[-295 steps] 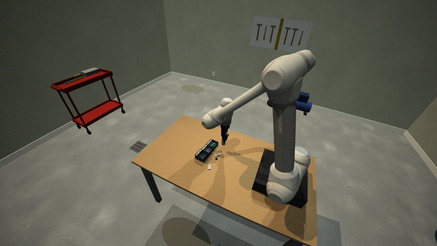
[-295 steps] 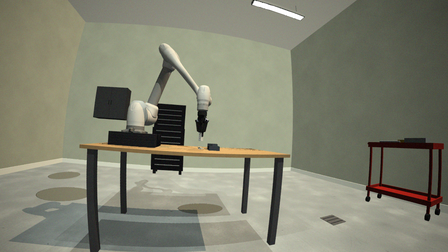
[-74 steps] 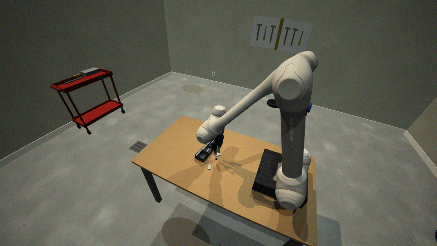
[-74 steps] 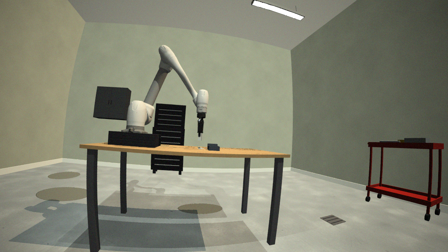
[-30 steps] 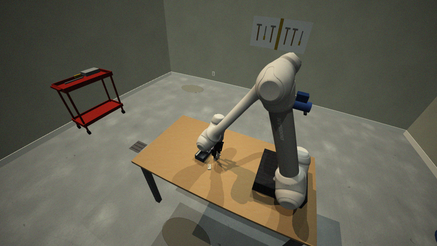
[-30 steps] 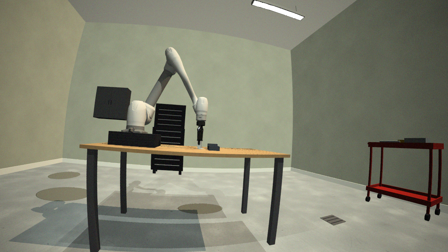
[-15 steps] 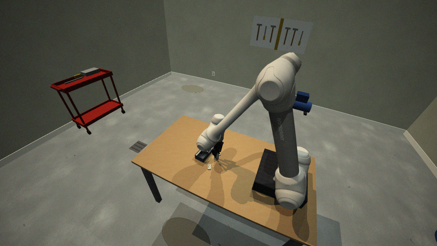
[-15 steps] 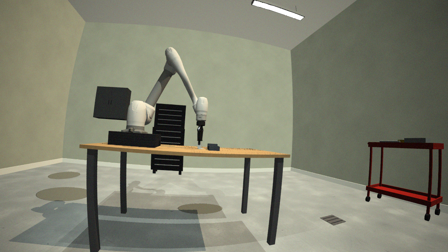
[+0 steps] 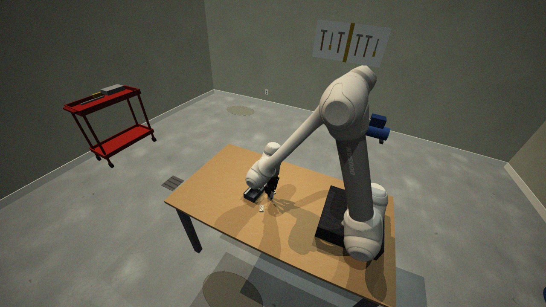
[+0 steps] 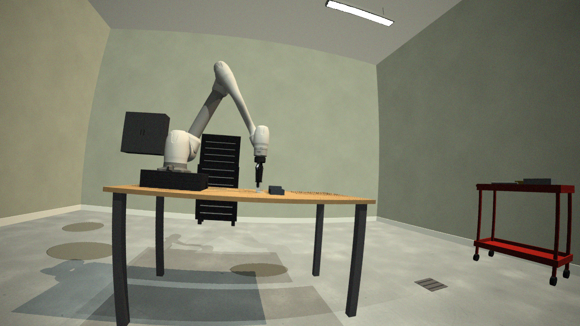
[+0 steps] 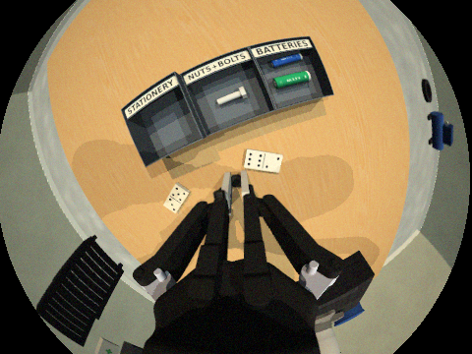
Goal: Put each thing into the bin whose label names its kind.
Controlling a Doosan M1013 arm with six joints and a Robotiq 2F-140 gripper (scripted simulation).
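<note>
My hand is 1 cm short of the domino, 4 cm to the left of it and 3 cm above it. Round my hand: black nut 3 cm below; then black bin row 12 cm ahead, 3 cm to the right, 1 cm below; then bolt 11 cm ahead, 4 cm to the right, 2 cm below.
</note>
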